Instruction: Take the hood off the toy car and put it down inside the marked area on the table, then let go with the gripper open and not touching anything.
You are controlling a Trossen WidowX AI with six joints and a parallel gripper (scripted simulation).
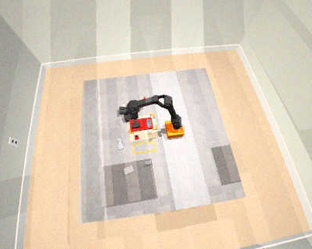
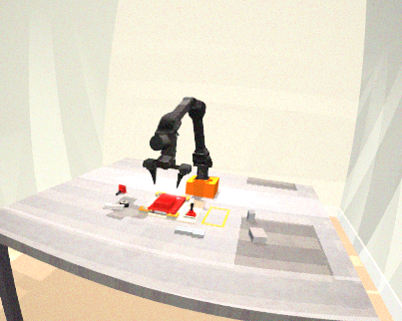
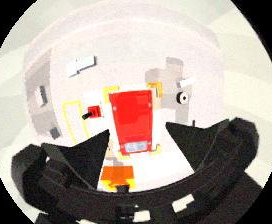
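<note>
Now: gripper tip 60 mm above the red hood.
</note>
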